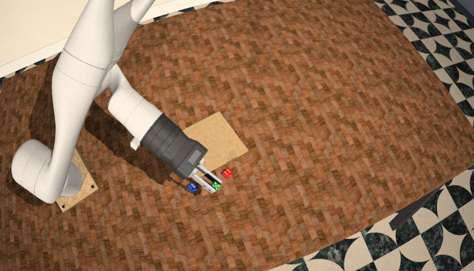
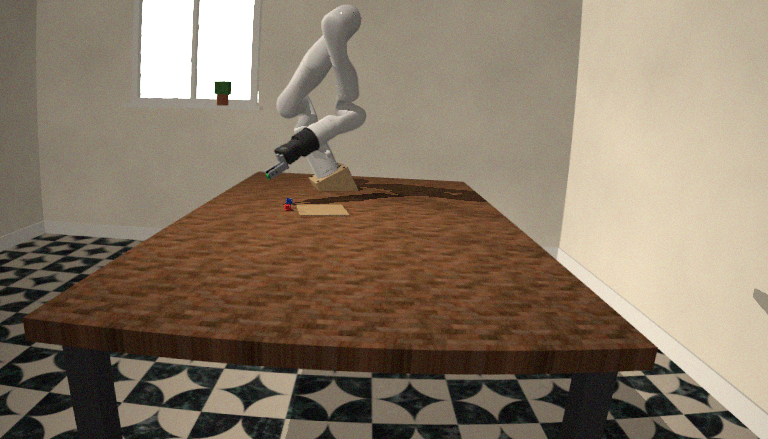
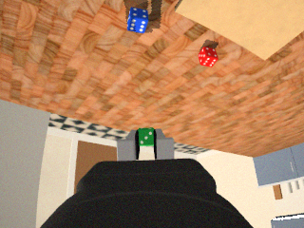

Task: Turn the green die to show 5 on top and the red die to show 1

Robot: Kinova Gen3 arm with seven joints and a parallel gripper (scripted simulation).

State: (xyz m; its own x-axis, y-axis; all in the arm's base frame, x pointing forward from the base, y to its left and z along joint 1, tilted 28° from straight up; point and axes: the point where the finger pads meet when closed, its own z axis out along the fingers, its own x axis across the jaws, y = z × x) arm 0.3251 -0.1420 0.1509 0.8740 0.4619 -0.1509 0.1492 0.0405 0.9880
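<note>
My hand is 3 cm past the blue die, 5 cm to the right of it and 9 cm above it. From my hand the other things lie so: tan mat: 6 cm ahead, 15 cm to the left, 10 cm below; then green die: 1 cm to the right, 1 cm below; then red die: 6 cm ahead, 5 cm to the left, 9 cm below.
</note>
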